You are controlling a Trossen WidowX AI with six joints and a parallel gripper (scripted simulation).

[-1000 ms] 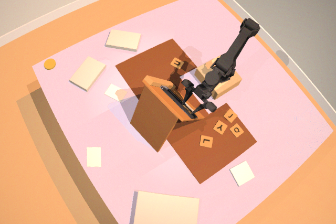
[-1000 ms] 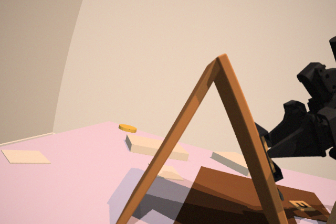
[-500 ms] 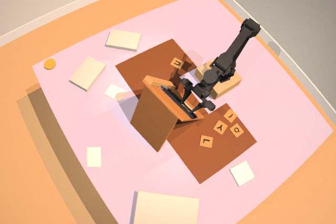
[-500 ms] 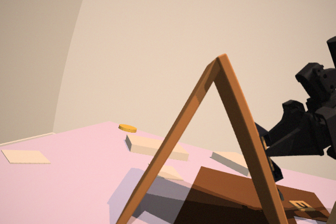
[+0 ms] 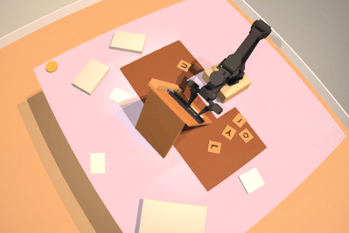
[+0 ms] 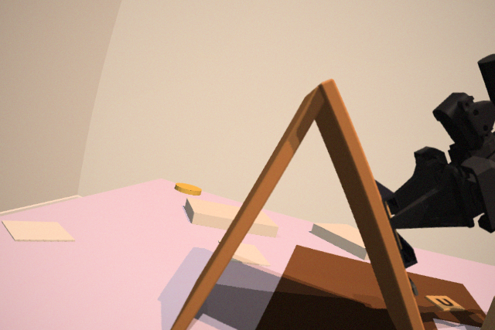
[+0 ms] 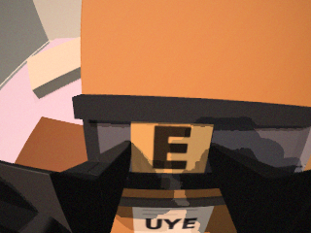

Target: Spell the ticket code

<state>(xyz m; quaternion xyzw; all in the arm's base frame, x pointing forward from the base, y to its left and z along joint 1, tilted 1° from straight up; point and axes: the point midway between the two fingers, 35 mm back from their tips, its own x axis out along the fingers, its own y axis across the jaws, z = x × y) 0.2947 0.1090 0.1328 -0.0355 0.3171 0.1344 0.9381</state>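
Right now my gripper tip is 80 mm above the white ticket, 50 mm past it and 20 mm to the left of it. The rest, counted from my gripper tip: y tile 180 mm behind, 170 mm below, 110 mm to the left; brown mat 180 mm below, 120 mm behind, 100 mm to the right; letter tile right at my gripper tip.
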